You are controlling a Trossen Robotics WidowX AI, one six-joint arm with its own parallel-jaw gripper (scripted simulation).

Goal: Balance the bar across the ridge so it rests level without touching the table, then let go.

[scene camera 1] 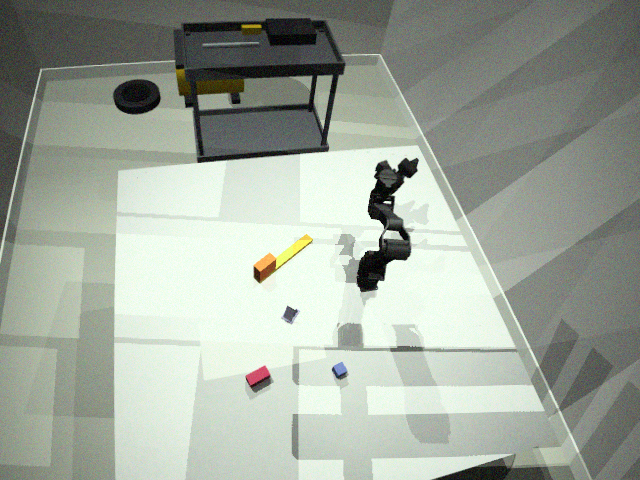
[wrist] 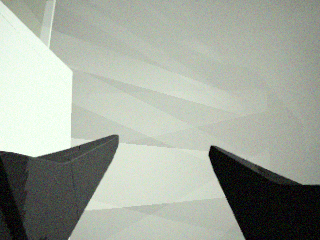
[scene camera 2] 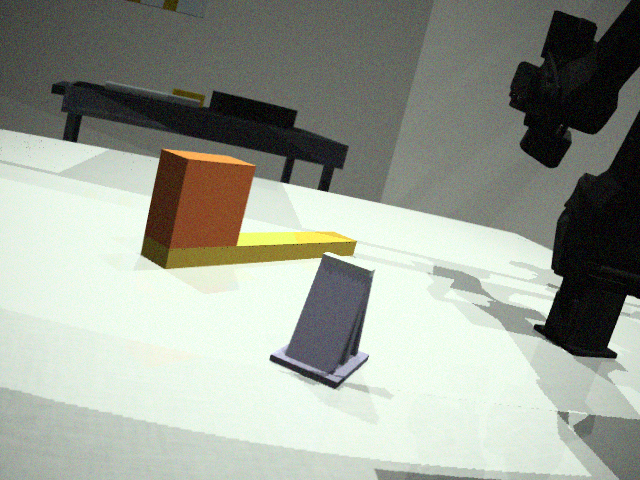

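The wrist view is one place where my gripper shows too, and that gripper is open and holding nothing. There's also a bar in the scene.
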